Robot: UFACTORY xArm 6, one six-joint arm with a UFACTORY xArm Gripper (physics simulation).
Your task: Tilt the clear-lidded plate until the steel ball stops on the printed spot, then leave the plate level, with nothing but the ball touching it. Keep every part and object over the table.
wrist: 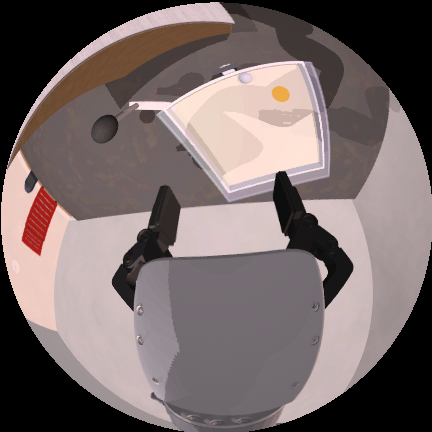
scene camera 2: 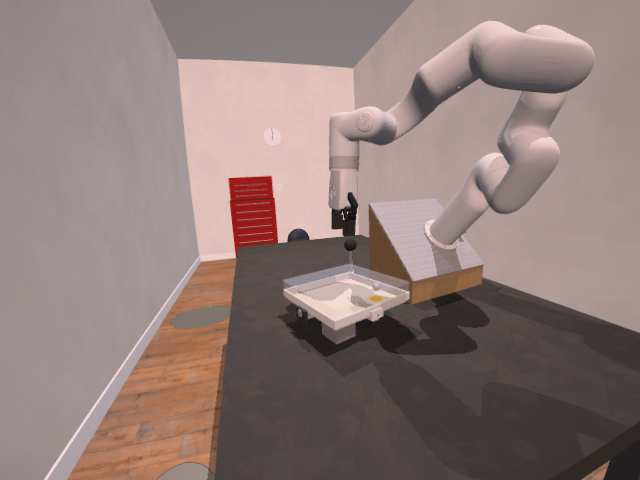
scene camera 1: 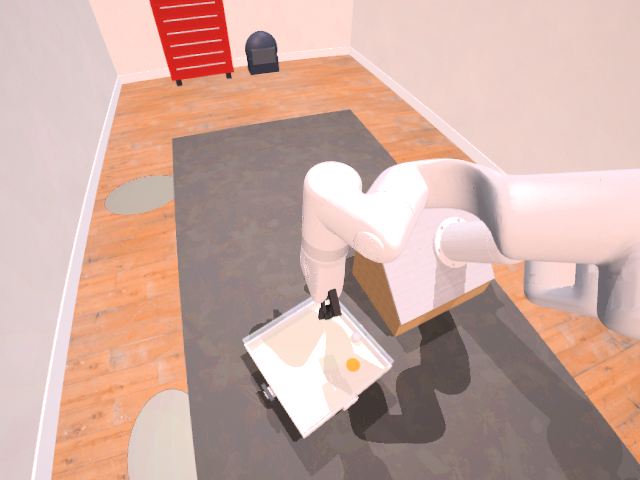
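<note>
The square clear-lidded plate [scene camera 1: 305,384] [scene camera 2: 325,302] [wrist: 200,135] stands raised on a pale block [scene camera 2: 338,333]. The steel ball [scene camera 1: 355,336] [scene camera 2: 376,285] [wrist: 245,78] lies against or close to the plate's wall on the robot-base side, off the orange printed spot [scene camera 1: 353,364] [scene camera 2: 376,298] [wrist: 280,94]. A black ball knob [scene camera 2: 350,244] [wrist: 104,129] stands on a thin stem at the plate's back corner. My gripper [scene camera 1: 329,307] [scene camera 2: 343,224] [wrist: 223,188] is open and empty, above the knob and apart from it. Exact tilt of the plate is hard to tell.
The wedge-shaped robot mount [scene camera 1: 377,299] [scene camera 2: 390,253] stands right of the plate on the dark table [scene camera 1: 232,206] [scene camera 2: 289,413]. A small round side knob [scene camera 1: 268,392] [scene camera 2: 301,313] sits at the plate's left side, and a small white block [scene camera 2: 376,313] on its front side.
</note>
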